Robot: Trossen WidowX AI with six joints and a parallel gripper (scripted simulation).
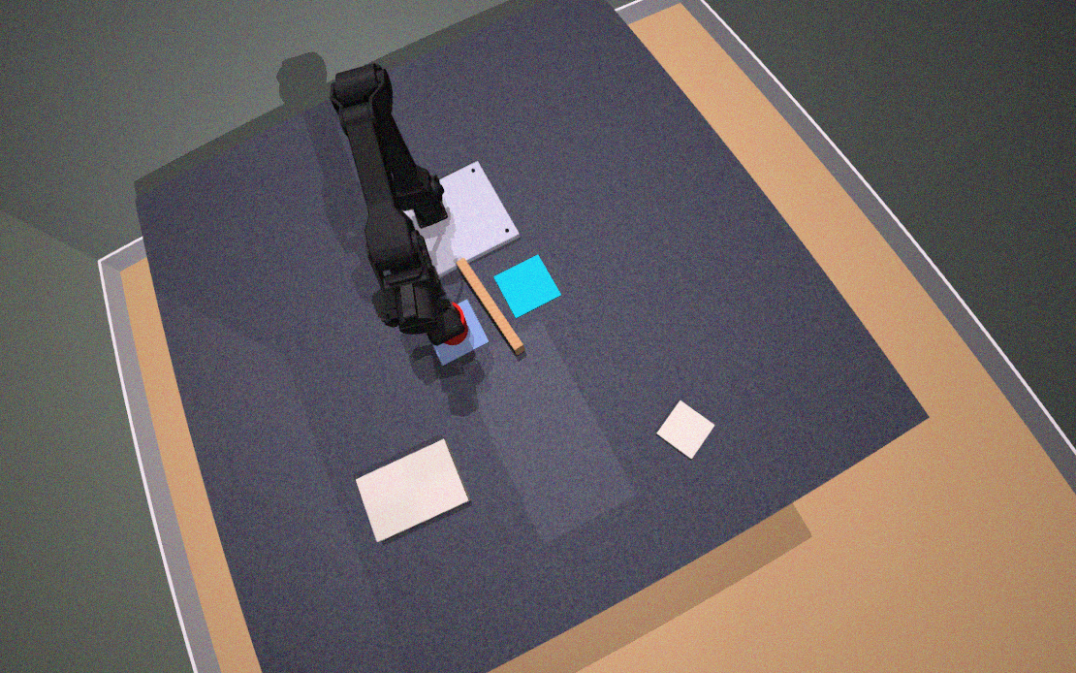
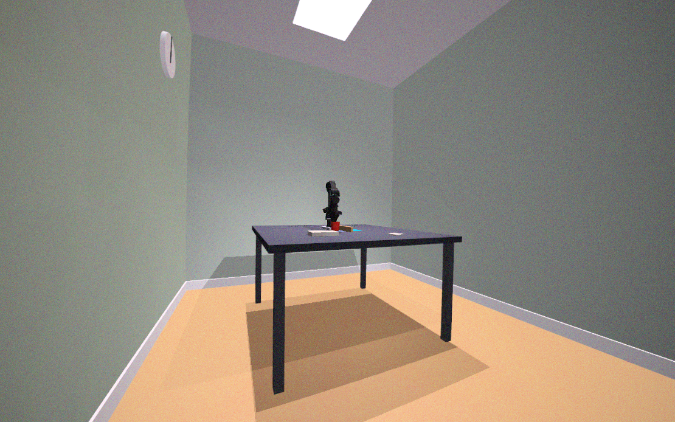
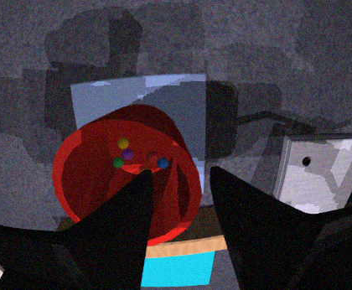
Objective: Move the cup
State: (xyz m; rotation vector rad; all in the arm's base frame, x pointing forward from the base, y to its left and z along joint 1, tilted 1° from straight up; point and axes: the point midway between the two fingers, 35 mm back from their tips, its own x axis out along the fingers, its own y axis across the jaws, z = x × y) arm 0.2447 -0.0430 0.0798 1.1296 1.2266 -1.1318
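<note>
My gripper tip is now 30 mm short of the cup and 20 mm above it. Also, from my gripper tip: wooden bar 90 mm to the left, 50 mm below, 10 mm ahead; light blue pad 70 mm below, 30 mm ahead, 10 mm to the left; cyan pad 180 mm to the left, 70 mm below, 10 mm behind.
</note>
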